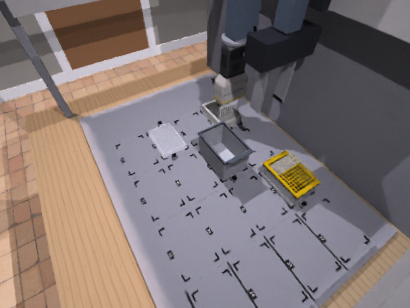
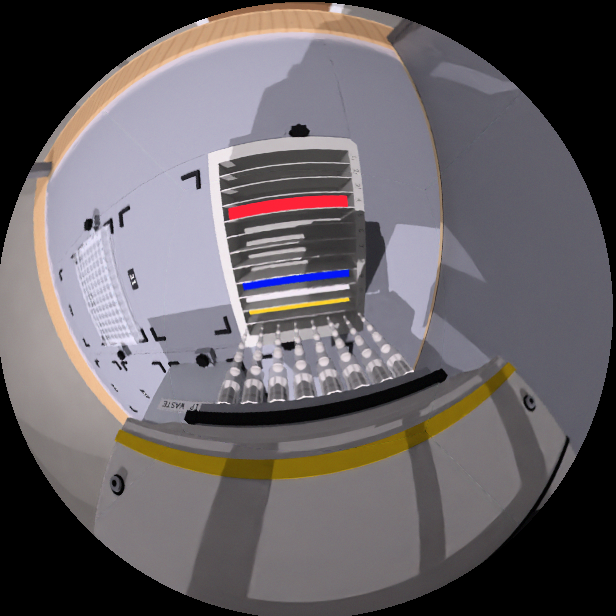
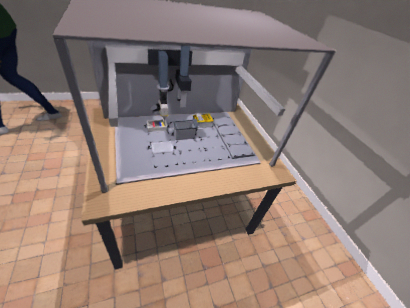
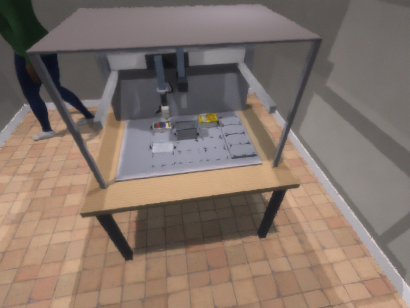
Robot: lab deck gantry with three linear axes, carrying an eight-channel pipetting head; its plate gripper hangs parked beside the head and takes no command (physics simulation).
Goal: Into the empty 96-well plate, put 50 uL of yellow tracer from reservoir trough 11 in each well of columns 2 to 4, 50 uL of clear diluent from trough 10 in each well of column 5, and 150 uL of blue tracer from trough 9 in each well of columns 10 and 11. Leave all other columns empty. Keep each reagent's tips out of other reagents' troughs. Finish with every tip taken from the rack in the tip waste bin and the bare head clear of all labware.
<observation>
In view: a back wall [image 2: 516, 279] and a frame post [image 3: 61, 44].
The back wall also shows in image 1 [image 1: 340, 105], in image 3 [image 3: 214, 88] and in image 4 [image 4: 213, 88].
</observation>
